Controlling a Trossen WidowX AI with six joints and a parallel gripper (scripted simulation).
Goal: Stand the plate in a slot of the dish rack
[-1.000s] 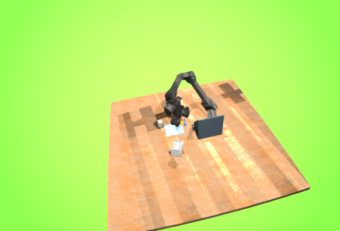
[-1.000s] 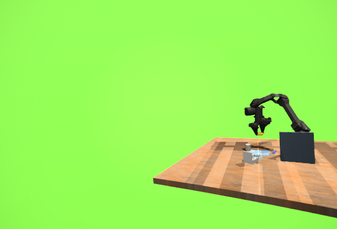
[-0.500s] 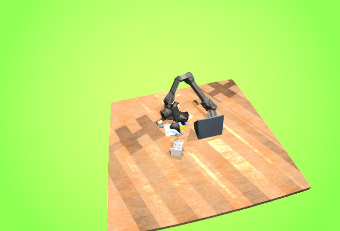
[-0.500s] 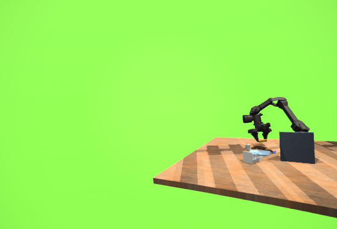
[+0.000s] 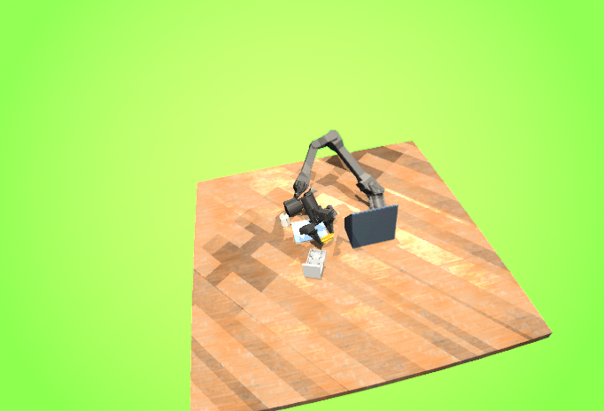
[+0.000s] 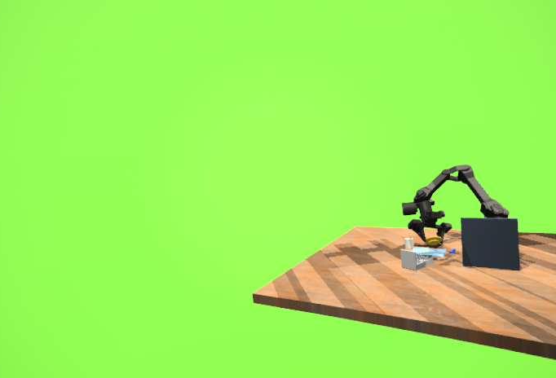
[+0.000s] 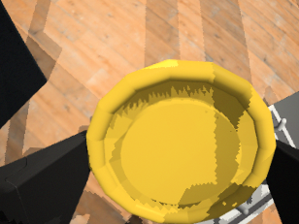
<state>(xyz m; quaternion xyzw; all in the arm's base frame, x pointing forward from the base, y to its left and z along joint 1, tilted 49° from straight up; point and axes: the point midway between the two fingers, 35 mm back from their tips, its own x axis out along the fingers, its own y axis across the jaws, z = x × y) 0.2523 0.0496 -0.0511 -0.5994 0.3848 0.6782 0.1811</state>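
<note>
My gripper tip is 70 mm above the white dish rack, 60 mm short of it and 40 mm to the right of it. Round my gripper tip: light blue mat (160 mm to the right, 90 mm below, 70 mm ahead); yellow plate (10 mm above); blue utensil (220 mm to the right, 90 mm below, 30 mm behind).
</note>
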